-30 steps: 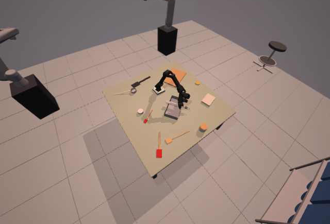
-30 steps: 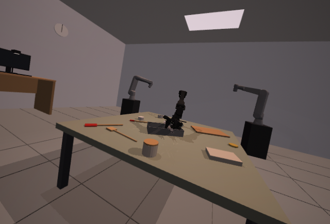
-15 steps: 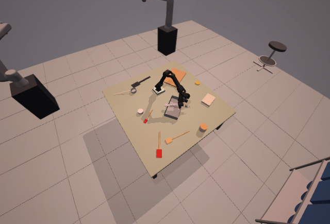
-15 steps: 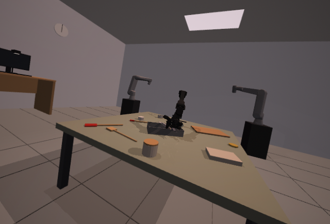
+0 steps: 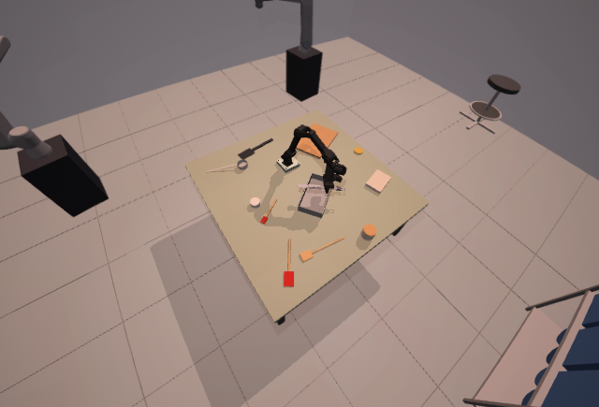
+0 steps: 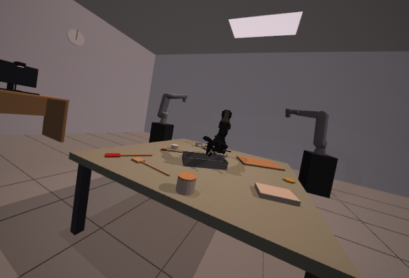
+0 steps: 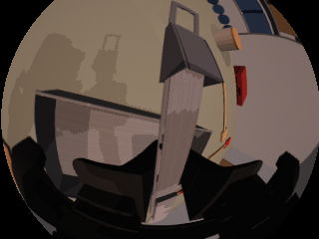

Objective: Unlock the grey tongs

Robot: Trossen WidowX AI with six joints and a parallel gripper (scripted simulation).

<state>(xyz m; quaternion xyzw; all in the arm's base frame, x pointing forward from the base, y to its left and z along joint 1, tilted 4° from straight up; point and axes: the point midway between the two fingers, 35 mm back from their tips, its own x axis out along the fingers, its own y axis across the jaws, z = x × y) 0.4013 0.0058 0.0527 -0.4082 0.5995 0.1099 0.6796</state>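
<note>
My gripper tip is 60 mm past the roasting tin, 30 mm to the left of it and 50 mm above it. From my gripper tip the other things lie so: white puck (280 mm behind, 390 mm to the right, 60 mm below); pale board (150 mm ahead, 410 mm to the left, 70 mm below); lidded pot (370 mm ahead, 10 mm to the left, 50 mm below).
</note>
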